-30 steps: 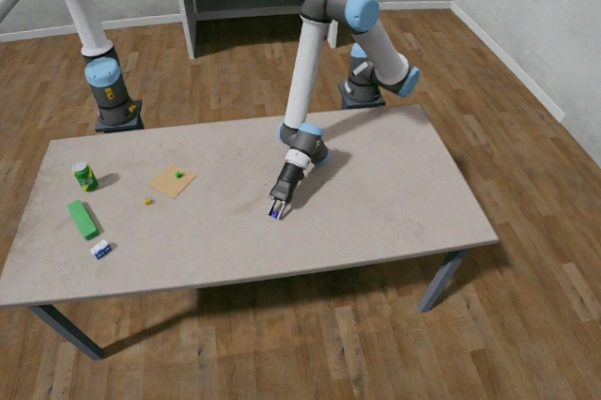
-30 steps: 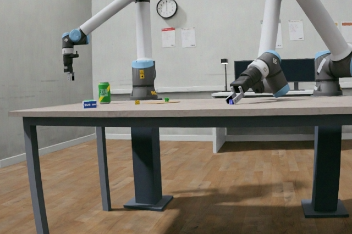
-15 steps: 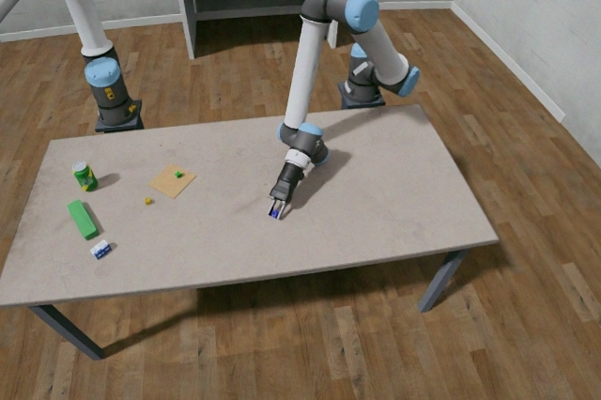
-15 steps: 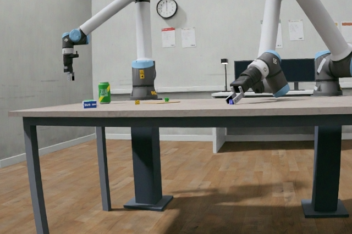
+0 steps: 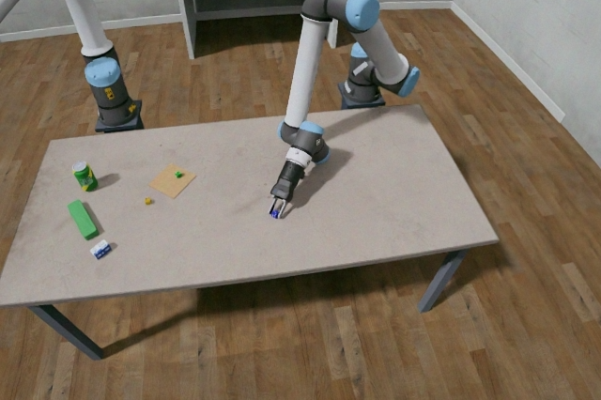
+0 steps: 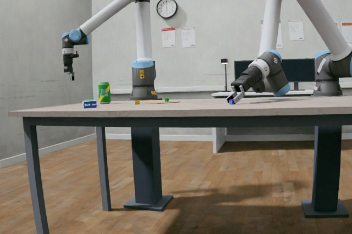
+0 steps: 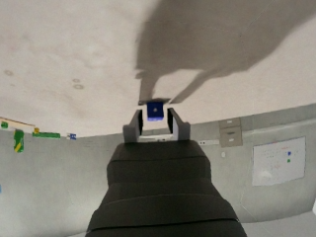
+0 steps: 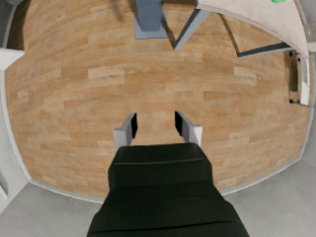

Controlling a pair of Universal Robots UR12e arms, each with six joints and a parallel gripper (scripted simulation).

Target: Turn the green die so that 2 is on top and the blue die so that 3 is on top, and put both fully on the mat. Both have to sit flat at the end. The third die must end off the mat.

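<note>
The blue die is 10 mm below my left hand. Round my left hand: yellow die 120 mm behind, 480 mm to the right, 10 mm below; green die 240 mm behind, 370 mm to the right, 10 mm below; tan mat 230 mm behind, 400 mm to the right, 20 mm below.
</note>
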